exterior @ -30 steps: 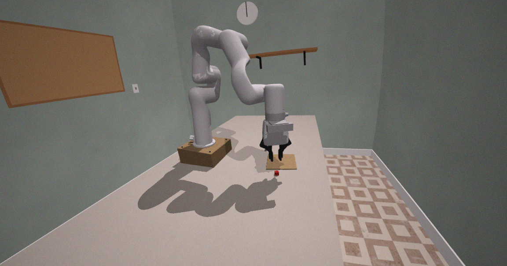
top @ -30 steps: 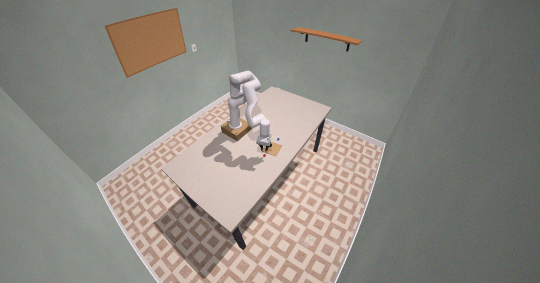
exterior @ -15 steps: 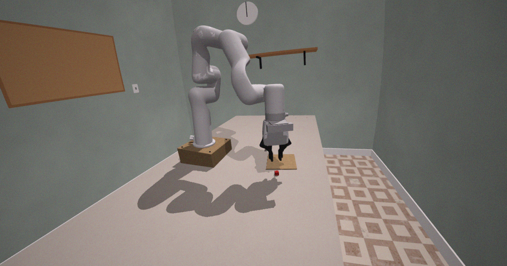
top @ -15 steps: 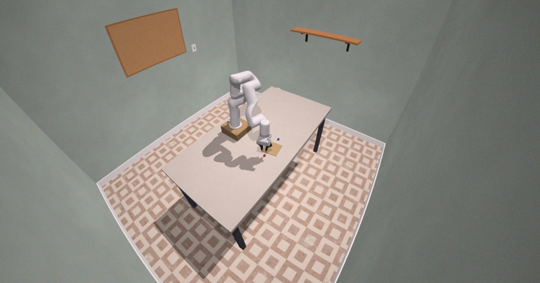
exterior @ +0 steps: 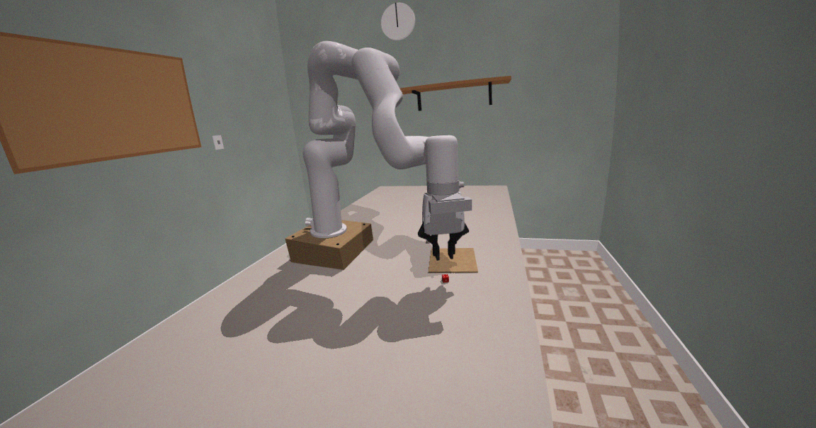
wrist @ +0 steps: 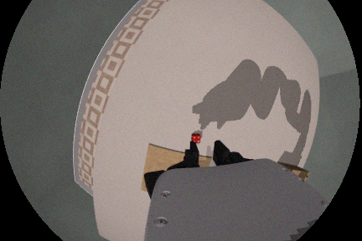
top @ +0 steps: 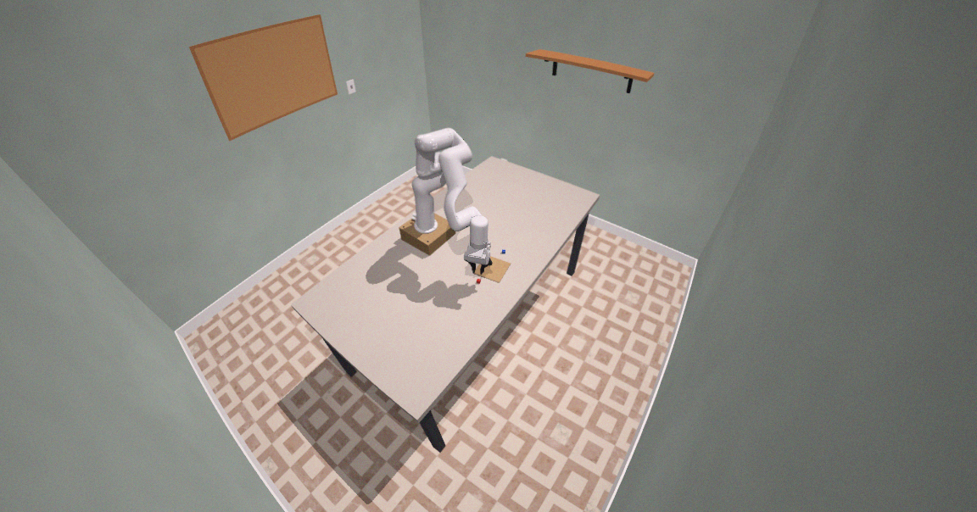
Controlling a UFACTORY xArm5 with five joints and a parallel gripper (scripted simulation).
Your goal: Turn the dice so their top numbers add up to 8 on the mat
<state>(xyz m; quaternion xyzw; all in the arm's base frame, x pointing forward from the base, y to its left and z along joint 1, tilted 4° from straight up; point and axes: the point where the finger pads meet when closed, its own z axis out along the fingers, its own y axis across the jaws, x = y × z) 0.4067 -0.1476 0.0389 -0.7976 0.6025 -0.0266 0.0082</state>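
Now: the red die 80 mm below my hand. Also, from my hand: blue die: 240 mm to the left, 80 mm below, 20 mm ahead; tan mat: 110 mm to the left, 90 mm below, 20 mm ahead; white die: 240 mm to the left, 80 mm below, 70 mm behind.
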